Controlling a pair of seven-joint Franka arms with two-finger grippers.
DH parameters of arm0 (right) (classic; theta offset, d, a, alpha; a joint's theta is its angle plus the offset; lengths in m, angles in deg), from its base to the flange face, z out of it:
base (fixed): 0 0 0 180
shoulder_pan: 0 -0.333 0 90
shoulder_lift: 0 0 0 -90
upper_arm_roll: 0 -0.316 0.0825 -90
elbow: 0 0 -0.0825 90
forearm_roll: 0 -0.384 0 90
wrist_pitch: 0 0 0.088 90
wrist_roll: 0 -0.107 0 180
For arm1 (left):
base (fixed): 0 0 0 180
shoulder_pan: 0 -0.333 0 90
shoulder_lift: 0 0 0 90
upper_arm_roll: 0 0.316 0.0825 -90
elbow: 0 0 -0.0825 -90
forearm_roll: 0 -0.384 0 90
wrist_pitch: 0 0 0.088 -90
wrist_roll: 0 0.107 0 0
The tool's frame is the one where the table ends.
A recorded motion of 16 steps. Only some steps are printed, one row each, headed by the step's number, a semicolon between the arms.
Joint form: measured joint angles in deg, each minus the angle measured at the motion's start. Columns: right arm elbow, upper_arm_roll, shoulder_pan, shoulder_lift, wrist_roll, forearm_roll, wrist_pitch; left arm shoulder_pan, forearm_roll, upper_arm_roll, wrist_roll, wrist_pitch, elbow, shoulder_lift.
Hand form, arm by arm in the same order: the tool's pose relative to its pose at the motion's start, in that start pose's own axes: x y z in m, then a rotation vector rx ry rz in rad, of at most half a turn. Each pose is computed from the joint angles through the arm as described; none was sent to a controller.
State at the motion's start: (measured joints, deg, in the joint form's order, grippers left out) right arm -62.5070 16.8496 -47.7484 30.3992 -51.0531 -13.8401 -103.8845; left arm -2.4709 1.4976 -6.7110 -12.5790 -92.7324 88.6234 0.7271
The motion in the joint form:
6: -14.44 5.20 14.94 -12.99 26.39 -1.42 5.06; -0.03 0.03 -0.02 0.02 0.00 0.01 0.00
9: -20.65 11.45 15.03 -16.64 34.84 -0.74 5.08; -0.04 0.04 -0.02 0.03 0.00 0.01 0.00
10: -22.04 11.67 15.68 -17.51 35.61 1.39 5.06; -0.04 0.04 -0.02 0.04 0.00 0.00 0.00
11: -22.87 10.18 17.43 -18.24 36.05 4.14 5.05; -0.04 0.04 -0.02 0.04 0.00 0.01 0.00
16: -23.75 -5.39 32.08 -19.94 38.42 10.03 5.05; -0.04 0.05 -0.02 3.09 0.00 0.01 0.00
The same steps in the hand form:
6: 0.1362 0.2128 -0.0676 -0.0392 -0.0496 -0.0777; 0.0000 0.0000 0.0001 -0.0005 -0.0003 0.0001
9: 0.1567 0.2871 -0.0756 -0.0672 -0.0600 -0.1049; 0.0000 -0.0001 0.0001 -0.0006 -0.0003 0.0001
10: 0.1594 0.3033 -0.0759 -0.0998 -0.0571 -0.1058; 0.0000 -0.0001 0.0000 -0.0007 -0.0001 0.0003
11: 0.1610 0.3145 -0.0769 -0.1364 -0.0507 -0.1145; 0.0000 -0.0001 0.0001 -0.0006 -0.0003 0.0003
16: 0.1643 0.3311 -0.0808 -0.1763 -0.0486 -0.1800; 0.0000 -0.0001 0.0001 -0.0008 -0.0003 0.0535

